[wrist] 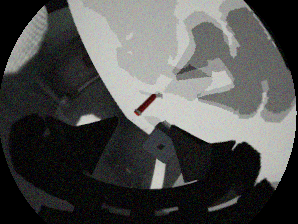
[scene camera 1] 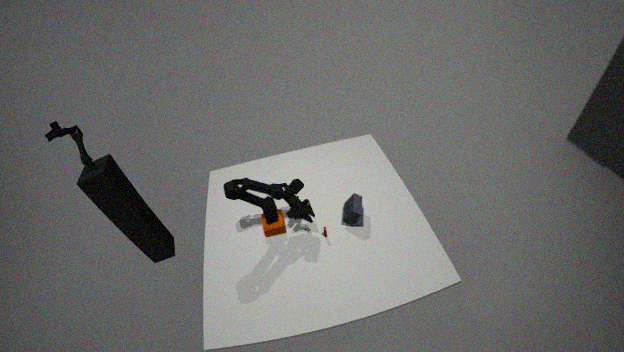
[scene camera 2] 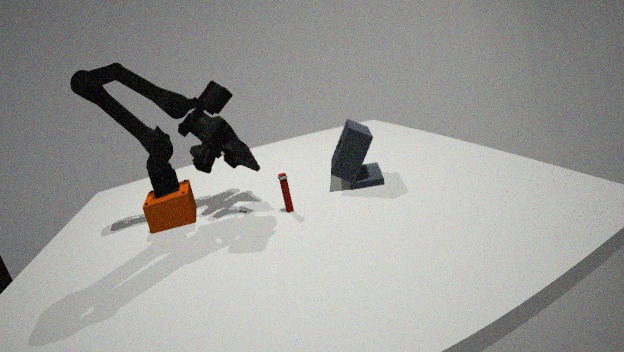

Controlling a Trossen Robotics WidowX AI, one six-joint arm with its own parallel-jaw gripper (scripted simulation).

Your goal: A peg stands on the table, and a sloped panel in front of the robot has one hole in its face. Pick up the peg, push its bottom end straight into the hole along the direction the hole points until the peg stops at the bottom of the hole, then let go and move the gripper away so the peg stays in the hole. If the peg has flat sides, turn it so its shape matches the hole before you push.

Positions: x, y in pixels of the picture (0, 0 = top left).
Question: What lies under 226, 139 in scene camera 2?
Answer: My gripper.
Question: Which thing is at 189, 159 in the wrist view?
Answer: My gripper.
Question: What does my gripper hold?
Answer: Nothing.
